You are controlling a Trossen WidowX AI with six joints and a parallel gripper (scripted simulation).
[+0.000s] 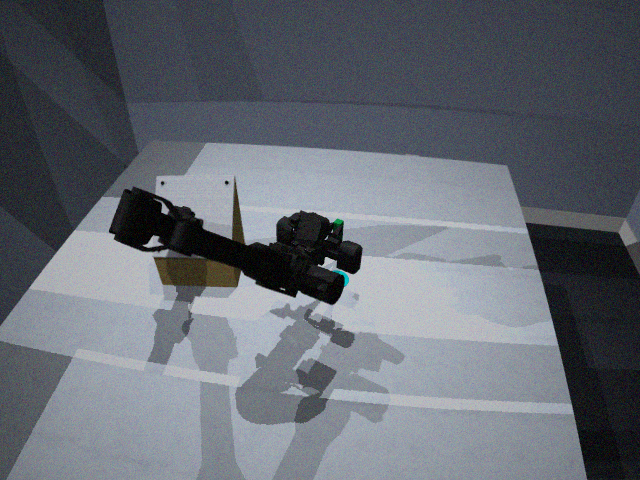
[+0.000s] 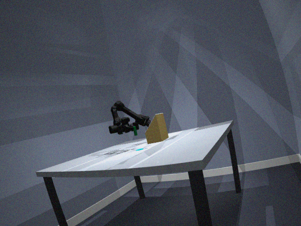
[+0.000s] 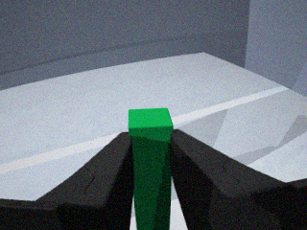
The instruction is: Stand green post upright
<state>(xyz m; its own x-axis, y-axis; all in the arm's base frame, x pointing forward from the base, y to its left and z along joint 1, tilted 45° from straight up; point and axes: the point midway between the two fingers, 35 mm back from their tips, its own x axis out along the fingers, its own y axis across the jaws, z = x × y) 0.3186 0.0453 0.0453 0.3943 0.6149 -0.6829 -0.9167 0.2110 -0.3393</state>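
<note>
My gripper tip is now 160 mm above the cyan circle. The rest, counted from my gripper tip: green post: 20 mm below.
</note>
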